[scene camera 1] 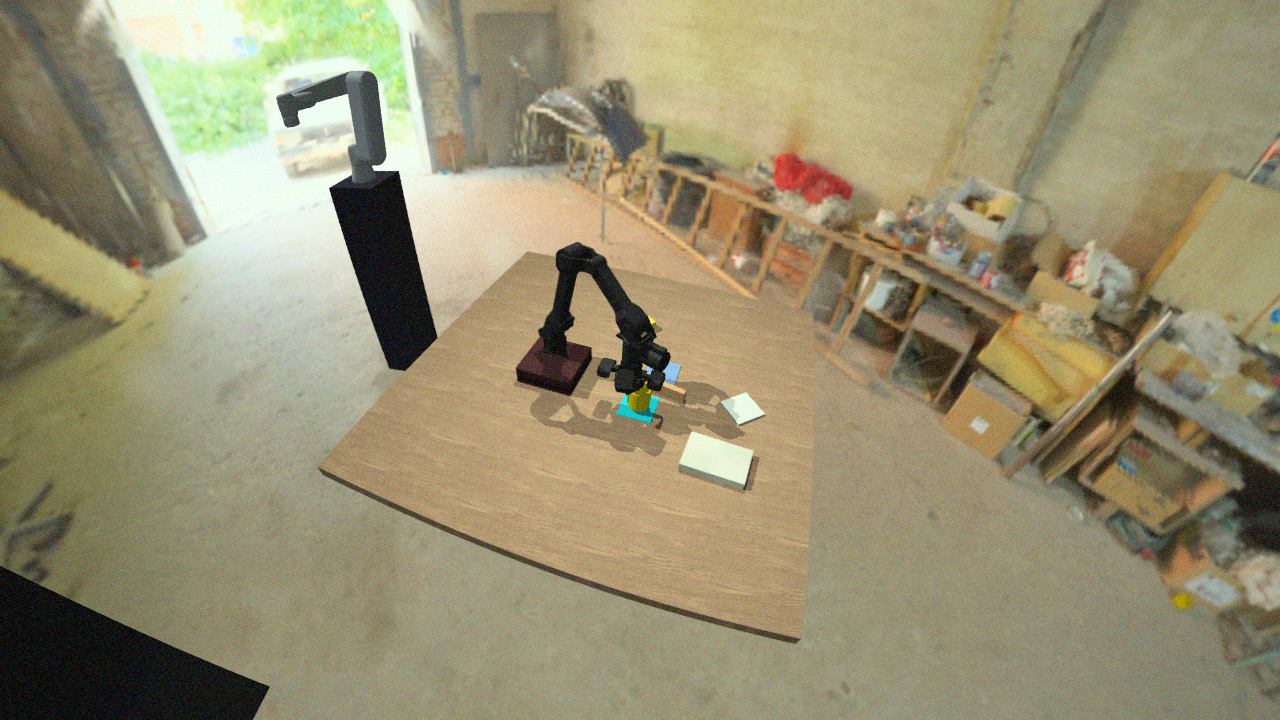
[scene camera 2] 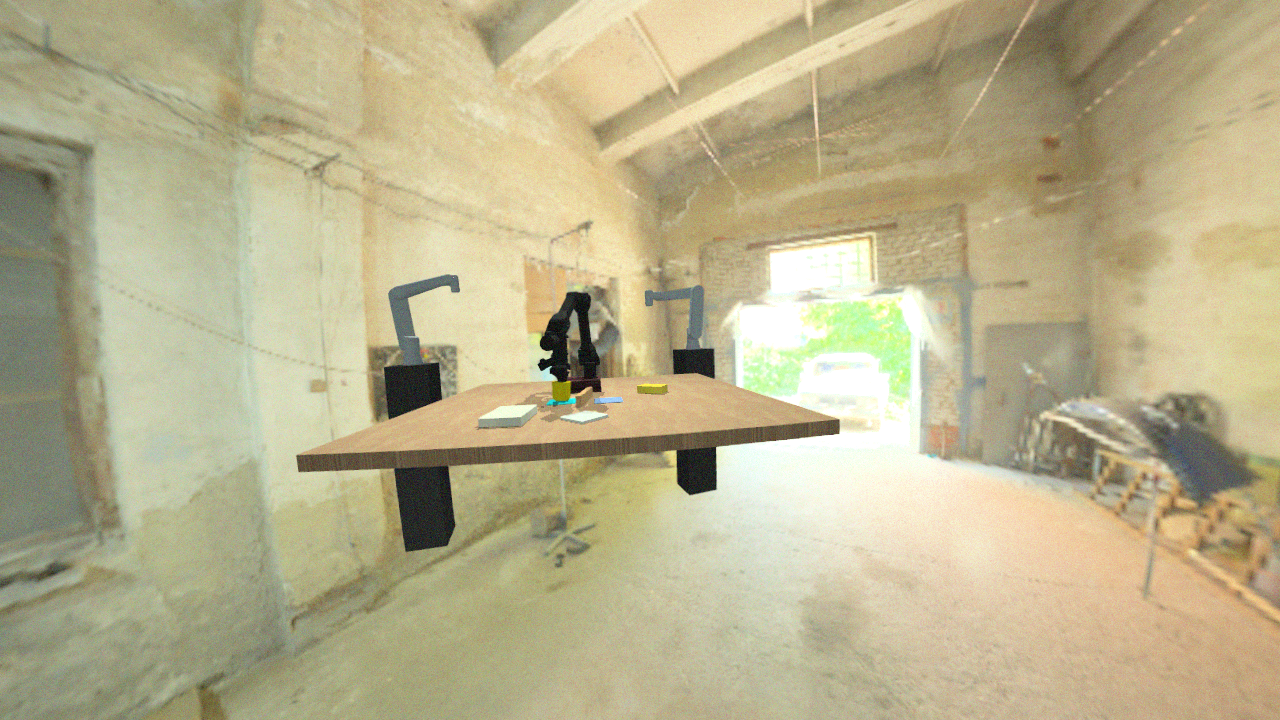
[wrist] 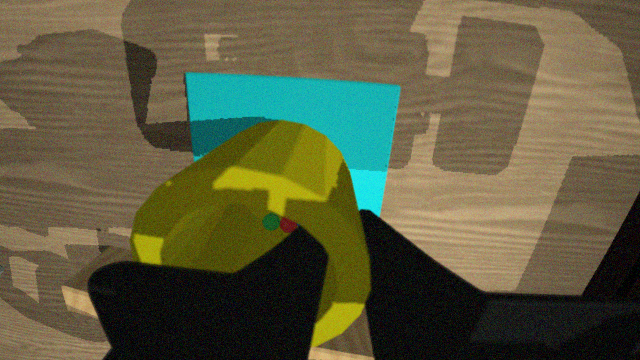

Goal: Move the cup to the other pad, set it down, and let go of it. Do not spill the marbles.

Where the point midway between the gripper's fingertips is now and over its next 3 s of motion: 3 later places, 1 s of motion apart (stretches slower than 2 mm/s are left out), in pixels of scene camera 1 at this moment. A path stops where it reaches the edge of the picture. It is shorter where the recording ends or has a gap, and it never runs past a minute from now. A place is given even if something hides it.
My gripper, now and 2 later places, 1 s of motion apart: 629,394; 627,383; 626,372
